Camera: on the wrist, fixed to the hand. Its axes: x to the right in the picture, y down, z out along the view.
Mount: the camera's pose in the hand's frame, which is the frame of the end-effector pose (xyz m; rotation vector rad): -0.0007 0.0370 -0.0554 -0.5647 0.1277 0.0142
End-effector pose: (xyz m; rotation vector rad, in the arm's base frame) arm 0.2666 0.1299 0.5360 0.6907 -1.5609 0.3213
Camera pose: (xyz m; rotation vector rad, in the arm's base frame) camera 0.2888 0.1912 0.5496 0.2131 -1.4406 -0.0701
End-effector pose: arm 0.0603 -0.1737 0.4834 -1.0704 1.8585 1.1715
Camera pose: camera 0.0209 -0.2153 0.5174 -1.4618 1.6637 1.7301
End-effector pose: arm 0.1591 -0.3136 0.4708 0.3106 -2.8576 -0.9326
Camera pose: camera 0.1637 -0.3158 0.5372 0.2718 -2.3471 -1.5857
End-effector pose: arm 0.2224 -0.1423 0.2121 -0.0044 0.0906 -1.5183
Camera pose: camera 0.2558 -0.1367 0.1547 -0.3570 0.6170 -1.4346
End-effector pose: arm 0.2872 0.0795 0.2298 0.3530 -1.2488 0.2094
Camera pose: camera 0.3234 0.1345 0.2195 -0.1551 -1.1301 -0.1109
